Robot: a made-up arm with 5 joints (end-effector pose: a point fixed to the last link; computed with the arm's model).
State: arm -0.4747 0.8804 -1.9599 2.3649 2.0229
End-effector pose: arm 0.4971 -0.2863 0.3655 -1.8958 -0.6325 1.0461
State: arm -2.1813 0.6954 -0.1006 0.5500 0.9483
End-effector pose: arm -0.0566 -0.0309 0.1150 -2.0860 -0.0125 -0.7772
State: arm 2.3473 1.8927 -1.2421 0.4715 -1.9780
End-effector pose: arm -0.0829 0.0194 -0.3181 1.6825 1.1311 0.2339
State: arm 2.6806 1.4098 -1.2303 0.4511 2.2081
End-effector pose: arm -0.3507 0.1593 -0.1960 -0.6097 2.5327 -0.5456
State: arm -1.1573 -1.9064 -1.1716 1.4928 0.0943
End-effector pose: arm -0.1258 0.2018 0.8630 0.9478 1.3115 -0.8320
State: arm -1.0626 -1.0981 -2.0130 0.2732 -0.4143
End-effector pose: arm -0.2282 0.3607 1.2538 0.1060 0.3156 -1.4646
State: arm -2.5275 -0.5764 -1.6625 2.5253 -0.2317
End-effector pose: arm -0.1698 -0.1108 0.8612 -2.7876 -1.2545 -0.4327
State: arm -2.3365 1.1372 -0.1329 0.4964 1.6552
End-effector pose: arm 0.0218 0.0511 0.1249 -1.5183 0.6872 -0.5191
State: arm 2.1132 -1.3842 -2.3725 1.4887 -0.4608
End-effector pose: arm 0.2819 -0.5039 1.0294 -0.9361 0.2730 1.5358
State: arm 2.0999 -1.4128 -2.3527 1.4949 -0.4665
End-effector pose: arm 0.2786 -0.5136 1.0165 -0.9299 0.2751 1.5191
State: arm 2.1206 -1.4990 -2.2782 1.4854 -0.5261
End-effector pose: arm 0.2968 -0.5229 0.9825 -0.9129 0.2306 1.4888
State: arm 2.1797 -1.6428 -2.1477 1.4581 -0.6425
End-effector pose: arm 0.3368 -0.5231 0.9261 -0.8791 0.1416 1.4454
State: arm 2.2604 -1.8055 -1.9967 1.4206 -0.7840
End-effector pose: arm 0.3838 -0.5067 0.8618 -0.8295 0.0403 1.3992
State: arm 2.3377 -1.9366 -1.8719 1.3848 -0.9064
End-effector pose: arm 0.4217 -0.4792 0.8107 -0.7795 -0.0400 1.3649
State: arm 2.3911 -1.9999 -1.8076 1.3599 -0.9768
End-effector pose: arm 0.4444 -0.4558 0.7875 -0.7484 -0.0850 1.3531
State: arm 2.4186 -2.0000 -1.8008 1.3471 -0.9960
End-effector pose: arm 0.4558 -0.4430 0.7896 -0.7404 -0.1017 1.3621
